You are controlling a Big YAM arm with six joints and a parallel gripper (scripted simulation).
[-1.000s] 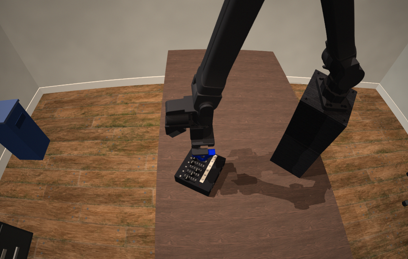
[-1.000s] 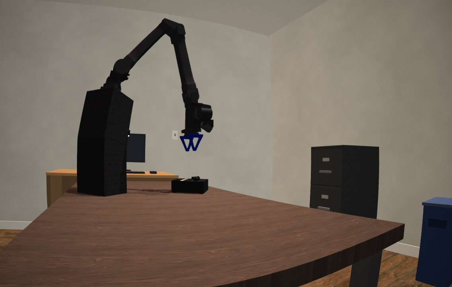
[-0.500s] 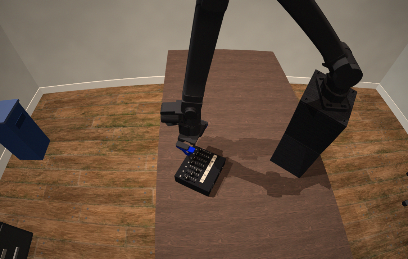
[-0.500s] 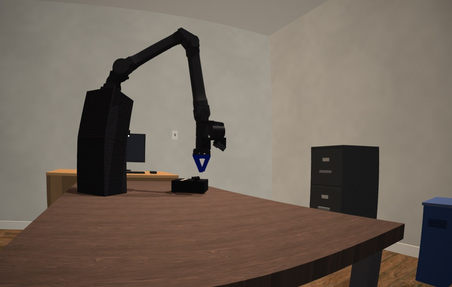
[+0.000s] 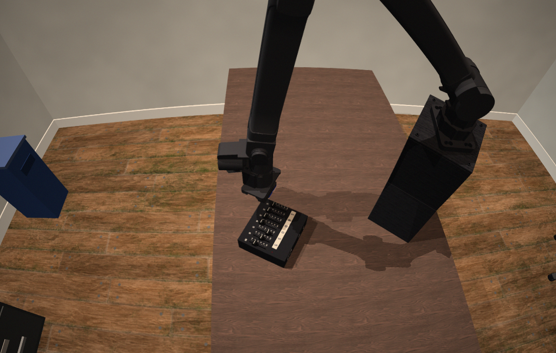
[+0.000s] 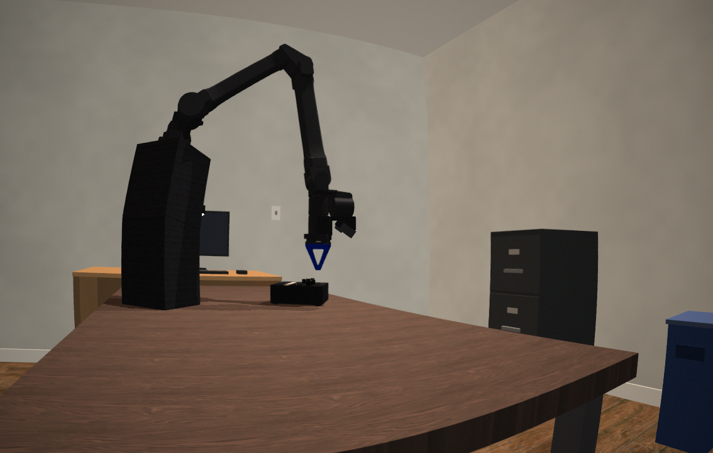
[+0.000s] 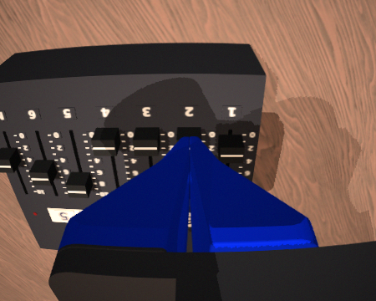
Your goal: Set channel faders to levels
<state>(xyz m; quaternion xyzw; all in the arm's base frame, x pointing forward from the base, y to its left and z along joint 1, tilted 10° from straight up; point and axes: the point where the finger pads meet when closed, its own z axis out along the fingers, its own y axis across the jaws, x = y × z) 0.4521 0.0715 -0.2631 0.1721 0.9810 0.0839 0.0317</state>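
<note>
Now: the fader 2 20 mm behind my hand, 10 mm to the left of it and 40 mm below it. From my hand the other things lie so: fader 4: 50 mm to the left, 40 mm below; then fader 1: 30 mm behind, 10 mm to the right, 40 mm below; then fader 3: 10 mm behind, 30 mm to the left, 40 mm below.
</note>
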